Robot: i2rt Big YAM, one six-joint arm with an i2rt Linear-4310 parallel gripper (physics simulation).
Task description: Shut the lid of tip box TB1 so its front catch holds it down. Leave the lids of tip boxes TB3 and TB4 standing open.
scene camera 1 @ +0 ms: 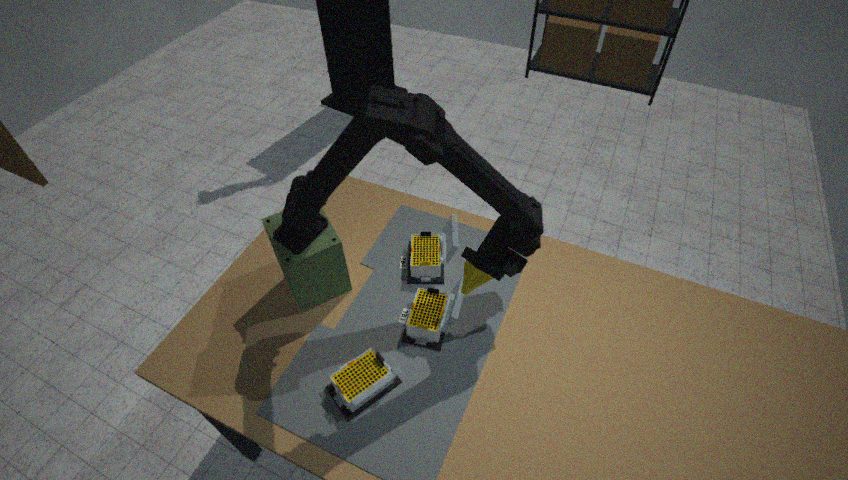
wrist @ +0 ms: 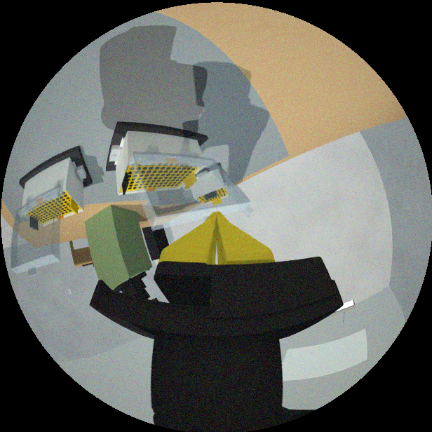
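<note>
Three tip boxes with yellow racks stand on the grey mat; their labels are too small to read, so I cannot tell which is TB1. The middle box has its clear lid standing open. The back box has its clear lid open too. The front-left box shows through the middle lid in the wrist view; its own lid is not clear. My gripper is shut and empty, its yellow tips close to the middle lid; contact cannot be told.
The green base block stands left of the boxes in the scene view. The grey mat lies on the wooden table. A shelf rack stands on the floor behind.
</note>
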